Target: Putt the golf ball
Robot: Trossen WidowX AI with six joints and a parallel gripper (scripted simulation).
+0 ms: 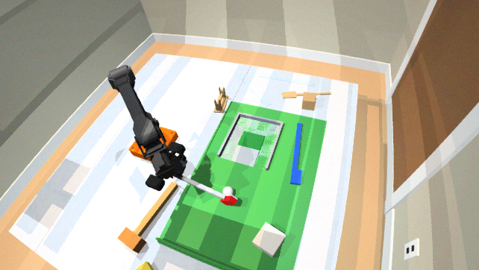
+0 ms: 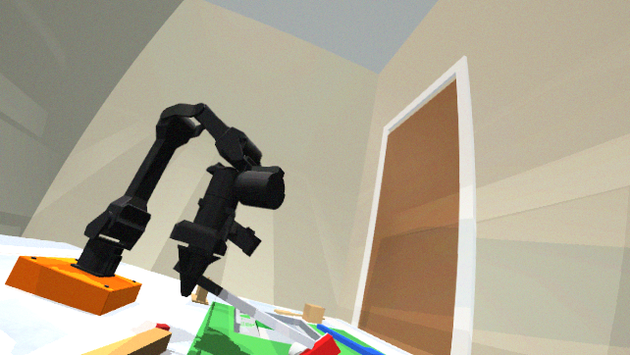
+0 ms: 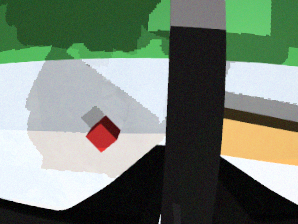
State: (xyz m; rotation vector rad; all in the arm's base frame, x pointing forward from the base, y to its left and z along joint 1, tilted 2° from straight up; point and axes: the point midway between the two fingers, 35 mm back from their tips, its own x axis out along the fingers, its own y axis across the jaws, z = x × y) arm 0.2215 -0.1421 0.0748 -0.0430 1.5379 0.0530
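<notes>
The red cube lies 7 cm below my gripper tip, 5 cm to the left of it and 3 cm behind it. Also, from my gripper tip: putter: 12 cm ahead, 1 cm to the left; then green mat: 26 cm ahead, 16 cm to the left, 8 cm below; then white golf ball: 21 cm ahead, 7 cm to the left, 5 cm below.
</notes>
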